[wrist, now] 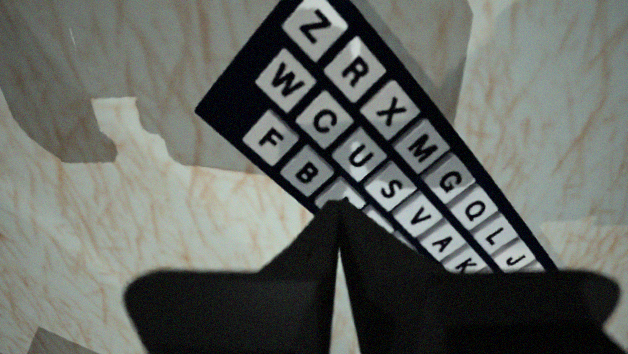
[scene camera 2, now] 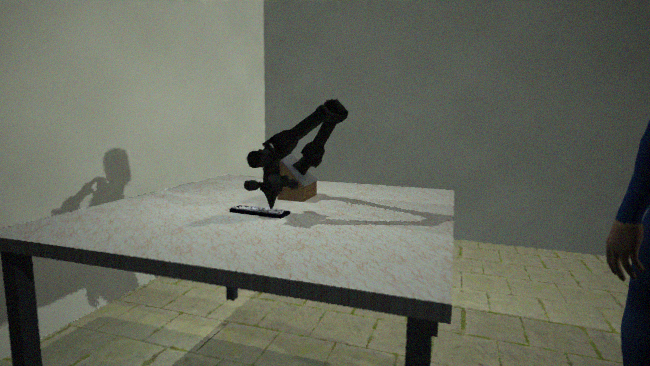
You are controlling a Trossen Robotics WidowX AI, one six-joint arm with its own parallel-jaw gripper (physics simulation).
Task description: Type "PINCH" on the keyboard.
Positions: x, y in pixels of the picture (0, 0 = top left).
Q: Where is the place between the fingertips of my gripper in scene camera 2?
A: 271, 207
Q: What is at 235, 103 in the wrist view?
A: A black keyboard.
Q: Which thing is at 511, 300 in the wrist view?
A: My gripper.
